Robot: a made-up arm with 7 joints.
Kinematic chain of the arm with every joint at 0, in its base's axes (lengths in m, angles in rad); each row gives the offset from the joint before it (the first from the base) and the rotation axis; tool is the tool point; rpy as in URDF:
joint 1: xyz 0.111 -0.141 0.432 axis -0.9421 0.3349 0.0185
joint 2: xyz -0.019 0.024 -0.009 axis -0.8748 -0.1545 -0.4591
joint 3: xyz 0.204 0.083 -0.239 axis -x
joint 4: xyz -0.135 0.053 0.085 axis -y
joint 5: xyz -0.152 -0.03 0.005 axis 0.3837 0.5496 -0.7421
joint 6: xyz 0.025 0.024 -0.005 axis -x
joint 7: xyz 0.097 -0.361 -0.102 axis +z
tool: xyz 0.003 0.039 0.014 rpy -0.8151 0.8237 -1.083
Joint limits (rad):
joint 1: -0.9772..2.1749
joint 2: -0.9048..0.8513
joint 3: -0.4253..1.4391
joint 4: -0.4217..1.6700
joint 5: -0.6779..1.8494
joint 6: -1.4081..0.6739
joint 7: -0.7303..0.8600
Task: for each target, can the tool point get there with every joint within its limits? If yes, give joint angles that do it. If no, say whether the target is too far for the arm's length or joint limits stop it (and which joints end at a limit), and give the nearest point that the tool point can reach.
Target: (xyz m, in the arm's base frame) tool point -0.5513 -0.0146 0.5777
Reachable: no: joint limits stop it (at a limit: joint 1, joint 2, joint 3, joint 5, joint 7) | nearest point -0.4708 -0.0530 0.5214 | short by 0.106 m
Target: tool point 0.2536 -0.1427 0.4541
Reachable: yes | joints 1.9337 0.6478 0.5601 1.2275 -0.2601 -0.1374 -0.1339
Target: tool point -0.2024 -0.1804 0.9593
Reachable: no: joint limits stop it (at a limit: joint 1, joint 2, joint 3, joint 5, joint 7) | nearest point -0.1632 -0.1988 0.9058 | short by 0.069 m
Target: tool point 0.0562 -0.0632 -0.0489
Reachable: yes | joints 0.1036 -0.4265 0.3971 0.1218 0.3518 -0.9354 -0.5339
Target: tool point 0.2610 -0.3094 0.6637
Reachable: yes | joints 1.9237 0.4840 -0.0305 0.2174 -0.2932 -0.3253 -0.3853
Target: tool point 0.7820 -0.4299 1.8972
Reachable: no: too far | nearest point 0.3622 -0.3442 0.9845 | short by 1.008 m
